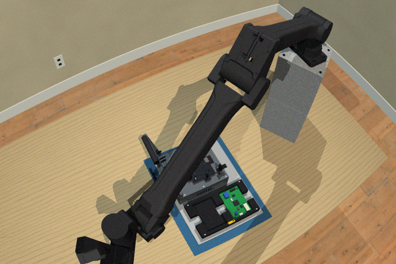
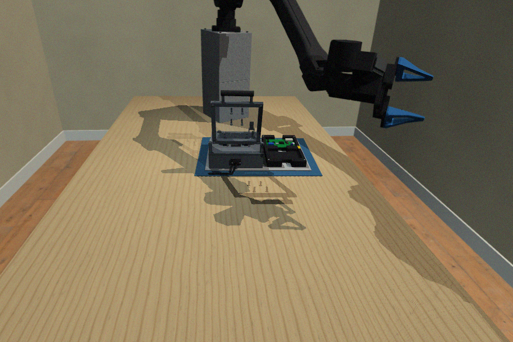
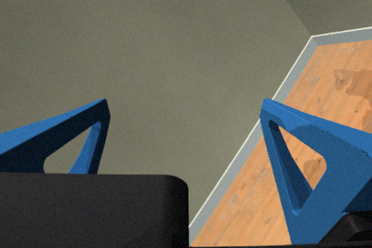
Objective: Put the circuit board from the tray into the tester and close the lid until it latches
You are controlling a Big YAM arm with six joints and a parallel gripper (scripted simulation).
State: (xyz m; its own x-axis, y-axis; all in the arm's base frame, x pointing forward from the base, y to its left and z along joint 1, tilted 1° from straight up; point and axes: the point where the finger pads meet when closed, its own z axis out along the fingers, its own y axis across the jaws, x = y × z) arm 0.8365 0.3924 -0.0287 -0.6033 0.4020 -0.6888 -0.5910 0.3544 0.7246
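My hand is 470 mm past the green circuit board, 190 mm to the left of it and 320 mm above it. Also, from my hand: grey tester 380 mm behind, 330 mm to the right, 220 mm below; black latch hook 470 mm behind, 310 mm to the right, 250 mm below; lid 290 mm behind, 370 mm to the right, 150 mm below.
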